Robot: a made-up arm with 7 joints.
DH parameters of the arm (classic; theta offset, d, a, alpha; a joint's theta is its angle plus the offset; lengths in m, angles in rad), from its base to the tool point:
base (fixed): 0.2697 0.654 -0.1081 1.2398
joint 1: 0 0.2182 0.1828 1.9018
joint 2: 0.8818 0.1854 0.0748 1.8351
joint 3: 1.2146 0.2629 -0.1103 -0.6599
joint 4: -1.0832 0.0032 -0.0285 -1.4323
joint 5: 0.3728 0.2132 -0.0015 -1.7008
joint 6: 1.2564 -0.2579 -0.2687 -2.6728
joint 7: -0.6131 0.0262 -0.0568 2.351
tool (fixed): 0.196 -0.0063 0 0
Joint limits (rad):
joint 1: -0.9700..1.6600
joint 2: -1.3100..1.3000
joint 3: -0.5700..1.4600
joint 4: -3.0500..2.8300
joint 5: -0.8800..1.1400
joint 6: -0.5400..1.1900
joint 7: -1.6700..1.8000
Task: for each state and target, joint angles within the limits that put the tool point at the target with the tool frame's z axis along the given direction. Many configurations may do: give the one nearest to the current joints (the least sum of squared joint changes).
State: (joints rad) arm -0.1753 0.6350 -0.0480 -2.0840 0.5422 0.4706 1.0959
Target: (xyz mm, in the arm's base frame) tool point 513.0 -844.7 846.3 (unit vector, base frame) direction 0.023 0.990 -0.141
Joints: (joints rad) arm 0.4577 1.3000 0.7956 -1.9091 1.1400 0.9906 1.7926
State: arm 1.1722 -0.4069 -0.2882 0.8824 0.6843 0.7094 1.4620
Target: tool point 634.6 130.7 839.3 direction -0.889 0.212 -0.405
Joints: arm 1.0732 0.1227 -0.5700 0.4029 1.0361 0.6873 1.2523
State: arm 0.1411 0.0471 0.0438 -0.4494 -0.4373 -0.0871 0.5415
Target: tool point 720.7 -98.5 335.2 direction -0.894 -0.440 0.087
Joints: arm 0.3268 0.8330 -0.4523 -0.5662 -0.5844 -0.3494 0.7587
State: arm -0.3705 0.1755 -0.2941 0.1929 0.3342 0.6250 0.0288
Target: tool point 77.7 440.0 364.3 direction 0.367 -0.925 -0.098
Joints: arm 0.5107 -0.5659 0.3019 -0.1687 -0.2355 0.5820 0.7466
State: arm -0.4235 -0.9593 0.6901 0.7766 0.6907 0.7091 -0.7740
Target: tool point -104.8 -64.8 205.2 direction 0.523 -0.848 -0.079
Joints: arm -0.0785 -1.1632 0.4053 0.5722 0.7539 1.1089 -0.6199
